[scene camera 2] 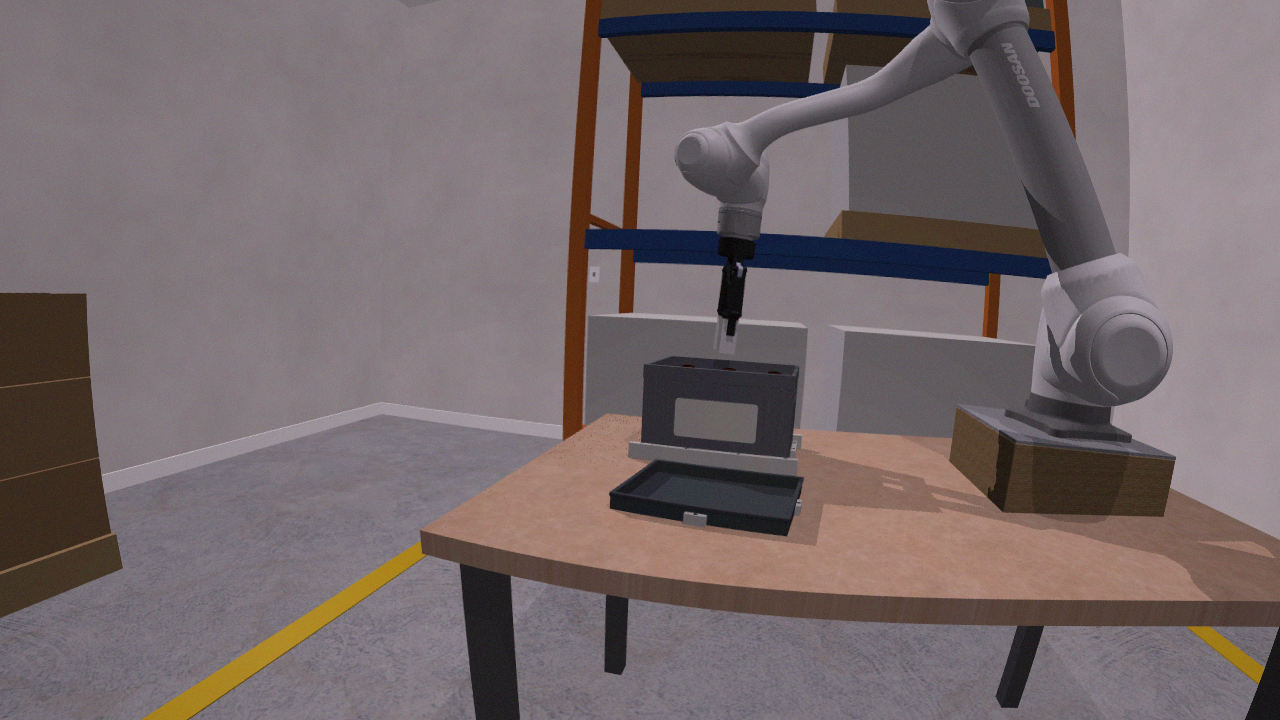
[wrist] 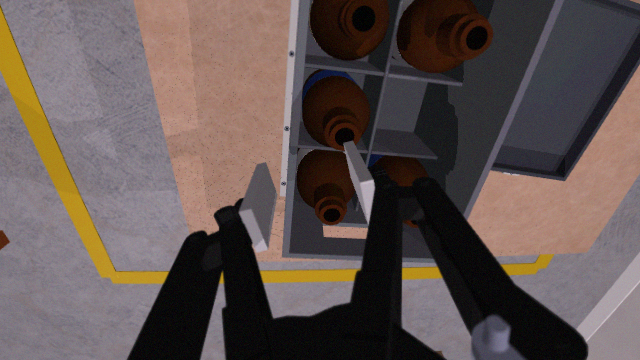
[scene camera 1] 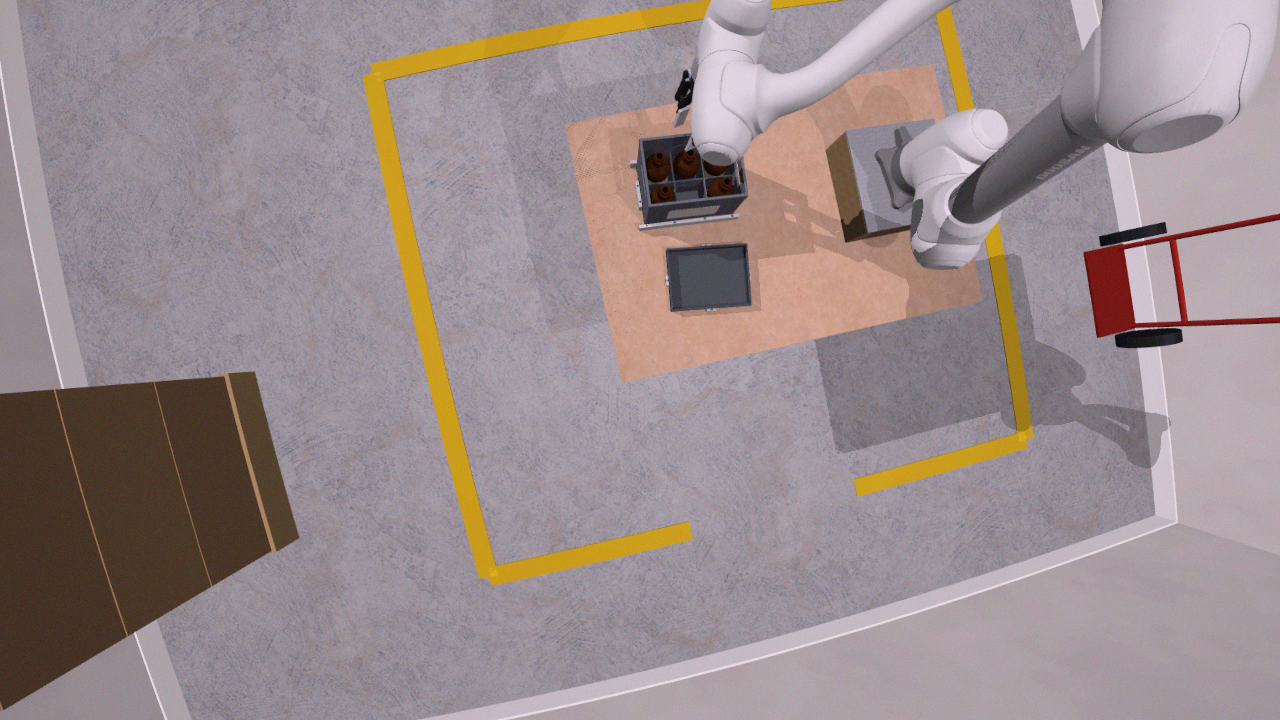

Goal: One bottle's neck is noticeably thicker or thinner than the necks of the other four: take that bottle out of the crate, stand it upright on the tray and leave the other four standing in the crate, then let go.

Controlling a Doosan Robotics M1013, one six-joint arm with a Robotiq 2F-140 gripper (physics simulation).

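Where they show: gripper, fingertip midpoint: (scene camera 2: 723,351) (wrist: 309,169) (scene camera 1: 684,136); arm's base, link origin: (scene camera 2: 1064,428) (scene camera 1: 908,173).
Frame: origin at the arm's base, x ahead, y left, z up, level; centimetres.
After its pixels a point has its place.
Observation:
A grey crate (scene camera 1: 657,212) {z 0.7, x 76.6, y -13.0 cm} (scene camera 2: 657,411) {z -2.1, x 76.5, y -13.0 cm} (wrist: 512,106) {z 6.3, x 61.7, y -10.2 cm} holds several upright brown bottles. In the wrist view, the back row has bottles at the far end (wrist: 345,37) {z 1.5, x 55.6, y -23.1 cm}, the middle (wrist: 334,102) {z 1.2, x 61.1, y -24.4 cm} and the near end (wrist: 317,180) {z 1.1, x 69.5, y -27.0 cm}. The front row has one at the far end (wrist: 425,40) {z 1.0, x 56.5, y -15.8 cm}, one at the near end (wrist: 400,167) {z -0.3, x 70.0, y -17.3 cm}, partly hidden by the gripper, and an empty middle compartment. Perspective makes neck widths hard to compare. My gripper (scene camera 1: 685,130) {z 8.1, x 64.3, y -27.5 cm} (scene camera 2: 725,343) {z 8.1, x 64.3, y -27.5 cm} (wrist: 309,169) {z 8.1, x 64.3, y -27.5 cm} is open and empty above the crate's back edge. The dark tray (scene camera 1: 708,277) {z -10.6, x 66.2, y 8.0 cm} (scene camera 2: 716,492) {z -10.7, x 65.8, y 5.5 cm} (wrist: 540,100) {z -10.7, x 67.4, y 7.1 cm} is empty.
The crate and tray stand on a wooden table (scene camera 1: 653,331) {z -11.2, x 88.3, y 17.8 cm} (scene camera 2: 537,528) {z -11.2, x 89.0, y 23.5 cm} (wrist: 175,175) {z -11.2, x 72.6, y -49.2 cm}, the tray in front. The arm's box-like base (scene camera 1: 850,192) {z -3.4, x 17.6, y -0.8 cm} (scene camera 2: 1083,483) {z -5.9, x 6.0, y 14.7 cm} is to the right. A shelf rack (scene camera 2: 577,313) stands behind. A red hand truck (scene camera 1: 1109,291) stands to the right of the table.

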